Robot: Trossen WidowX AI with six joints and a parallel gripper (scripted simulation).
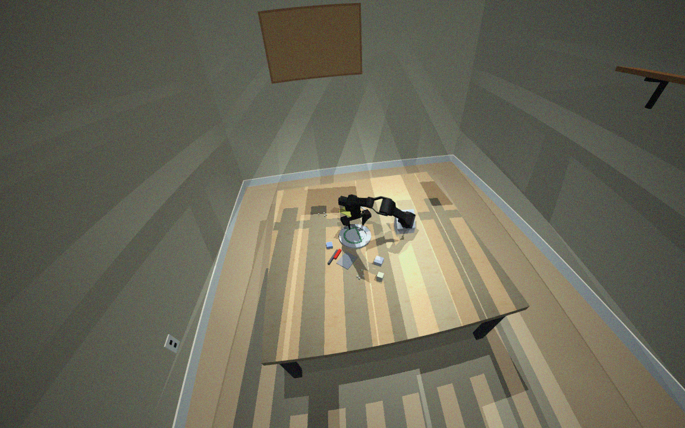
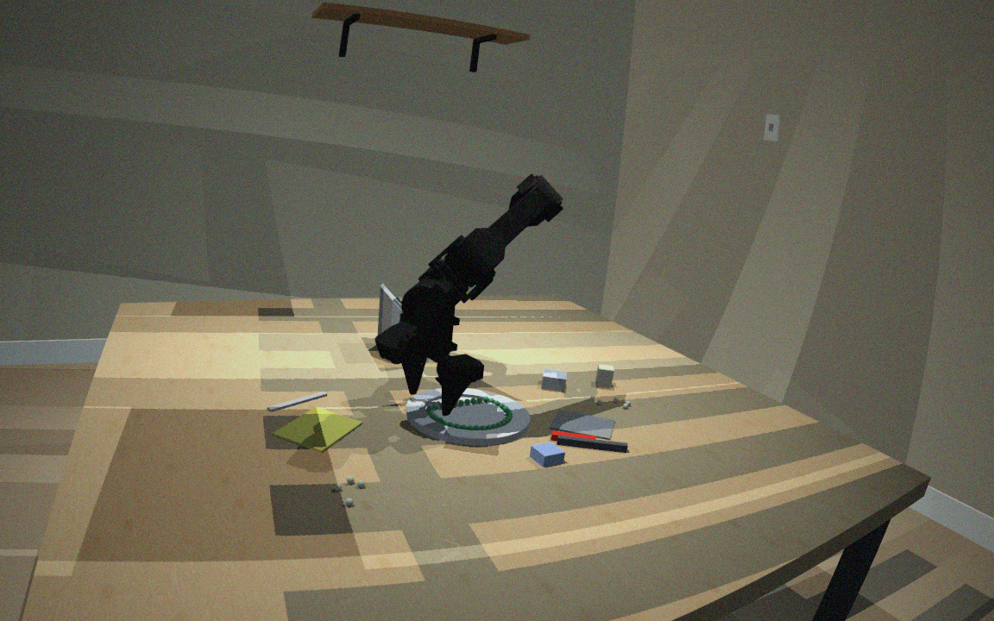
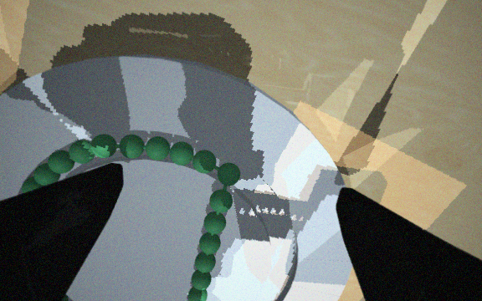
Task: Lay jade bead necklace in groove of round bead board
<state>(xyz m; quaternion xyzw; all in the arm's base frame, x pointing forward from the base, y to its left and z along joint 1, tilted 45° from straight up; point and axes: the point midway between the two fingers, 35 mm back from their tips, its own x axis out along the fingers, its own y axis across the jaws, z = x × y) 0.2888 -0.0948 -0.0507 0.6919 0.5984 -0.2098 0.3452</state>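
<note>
My gripper tip is 6 cm to the right of the round grey bead board, 3 cm short of it and 1 cm above it. Round my gripper tip: grey rod (19 cm to the right, 11 cm behind, 2 cm below); yellow sheet (19 cm to the right, 2 cm below); blue block (20 cm ahead, 9 cm to the left, 1 cm below).
</note>
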